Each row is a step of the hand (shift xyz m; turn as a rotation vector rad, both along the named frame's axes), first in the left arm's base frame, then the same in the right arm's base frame.
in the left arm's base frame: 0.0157 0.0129 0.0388 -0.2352 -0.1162 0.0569
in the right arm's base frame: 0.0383 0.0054 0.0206 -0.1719 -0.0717 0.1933
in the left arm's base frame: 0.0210 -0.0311 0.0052 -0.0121 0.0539 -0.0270
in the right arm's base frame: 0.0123 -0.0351 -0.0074 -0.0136 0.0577 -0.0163
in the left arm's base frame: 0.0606 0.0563 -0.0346 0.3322 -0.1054 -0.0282
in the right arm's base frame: 0.0381 0.0462 -0.0667 0.2144 -0.1667 -0.2203
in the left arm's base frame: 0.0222 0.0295 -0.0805 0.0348 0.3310 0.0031
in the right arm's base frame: -0.0249 0.0325 -0.0785 0.1020 0.3151 -0.0328
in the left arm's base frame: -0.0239 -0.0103 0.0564 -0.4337 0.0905 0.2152
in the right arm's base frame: 0.0133 -0.0110 0.0597 -0.1830 0.1534 0.4308
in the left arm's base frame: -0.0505 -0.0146 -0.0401 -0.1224 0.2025 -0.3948
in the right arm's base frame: -0.0661 0.0001 -0.0004 -0.2866 0.2625 -0.2466
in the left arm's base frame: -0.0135 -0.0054 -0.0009 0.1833 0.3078 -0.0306
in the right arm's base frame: -0.0121 -0.0024 0.0077 0.1905 0.2661 -0.1490
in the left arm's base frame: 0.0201 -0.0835 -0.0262 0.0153 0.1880 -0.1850
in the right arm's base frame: -0.0189 -0.0827 -0.0294 -0.0579 0.1991 -0.1638
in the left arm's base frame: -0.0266 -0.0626 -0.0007 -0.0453 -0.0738 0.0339
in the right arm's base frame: -0.0347 -0.0556 0.0183 -0.0307 -0.0662 0.0576
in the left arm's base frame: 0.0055 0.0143 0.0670 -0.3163 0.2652 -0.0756
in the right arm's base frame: 0.0477 0.0059 0.0491 -0.2292 0.3298 0.1216
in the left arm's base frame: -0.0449 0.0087 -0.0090 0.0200 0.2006 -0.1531
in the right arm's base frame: -0.0379 0.0184 0.0199 -0.0323 0.2071 -0.1419
